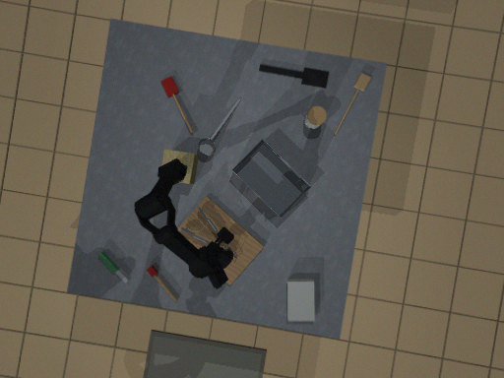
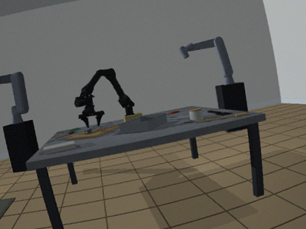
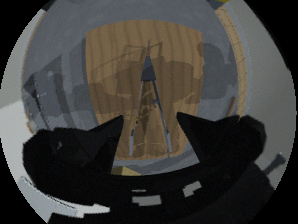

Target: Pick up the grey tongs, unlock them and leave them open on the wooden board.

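Right now the yellow lock piece is 30 mm to the left of my gripper tip and 10 mm below it. Also, from my gripper tip: white block 440 mm ahead, 130 mm to the right, 30 mm below; then roasting tin 350 mm to the left, 130 mm ahead, 20 mm below; then wooden board 40 mm below.
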